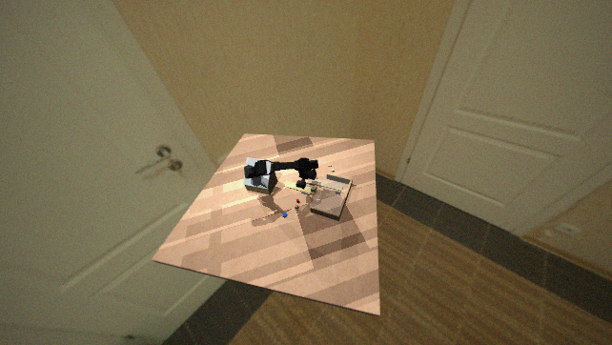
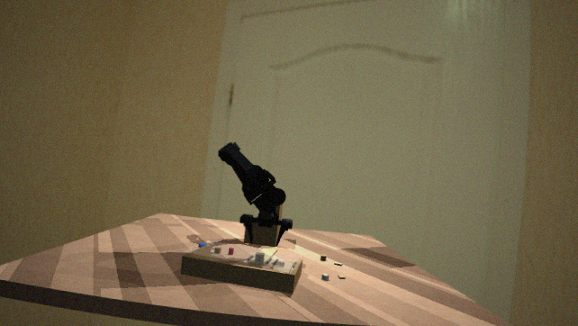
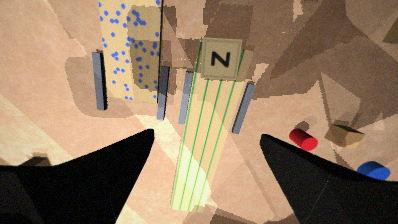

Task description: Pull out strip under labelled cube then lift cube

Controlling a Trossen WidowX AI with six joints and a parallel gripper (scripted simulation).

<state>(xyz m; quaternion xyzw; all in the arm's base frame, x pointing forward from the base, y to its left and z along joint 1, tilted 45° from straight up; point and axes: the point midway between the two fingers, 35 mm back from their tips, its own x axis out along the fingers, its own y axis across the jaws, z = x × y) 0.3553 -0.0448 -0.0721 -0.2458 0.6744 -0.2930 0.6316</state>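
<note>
The red cylinder is 30 mm behind my gripper tip, 120 mm to the right of it and 40 mm below it. Round my gripper tip: blue block (90 mm behind, 240 mm to the right, 50 mm below).
</note>
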